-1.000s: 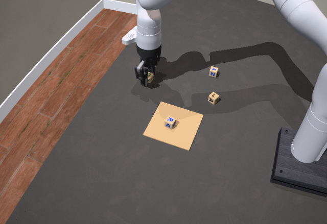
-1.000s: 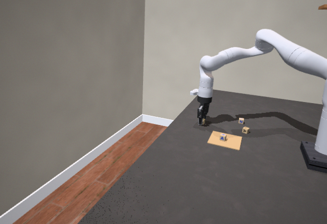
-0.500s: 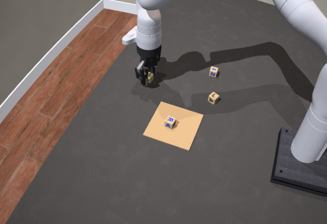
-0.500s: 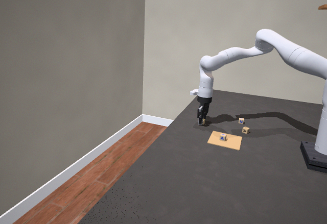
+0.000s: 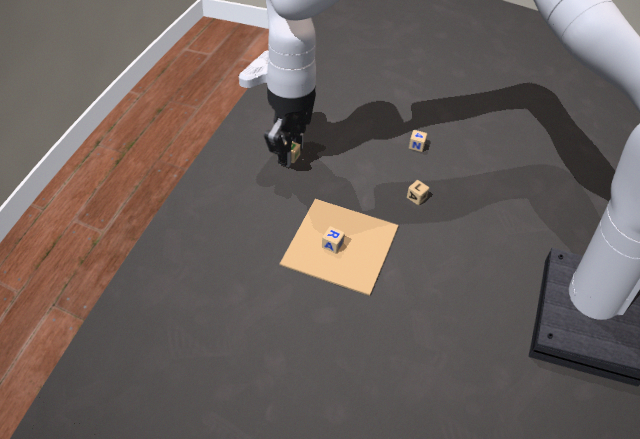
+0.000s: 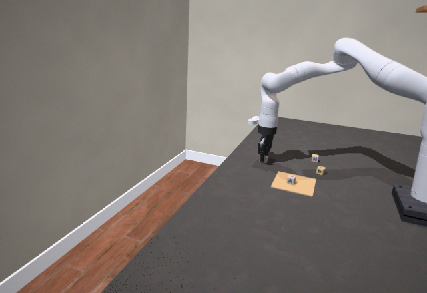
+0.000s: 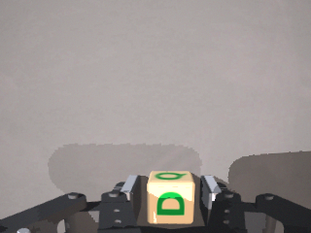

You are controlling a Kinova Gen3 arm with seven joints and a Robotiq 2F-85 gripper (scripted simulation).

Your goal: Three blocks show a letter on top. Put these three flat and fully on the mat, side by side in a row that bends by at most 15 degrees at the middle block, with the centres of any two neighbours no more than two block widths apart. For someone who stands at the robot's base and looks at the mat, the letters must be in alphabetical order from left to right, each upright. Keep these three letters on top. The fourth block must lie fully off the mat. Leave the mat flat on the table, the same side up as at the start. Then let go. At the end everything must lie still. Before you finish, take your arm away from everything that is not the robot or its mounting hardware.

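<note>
The tan mat is 160 mm to the left of my hand, 130 mm behind it and 20 mm below it.
</note>
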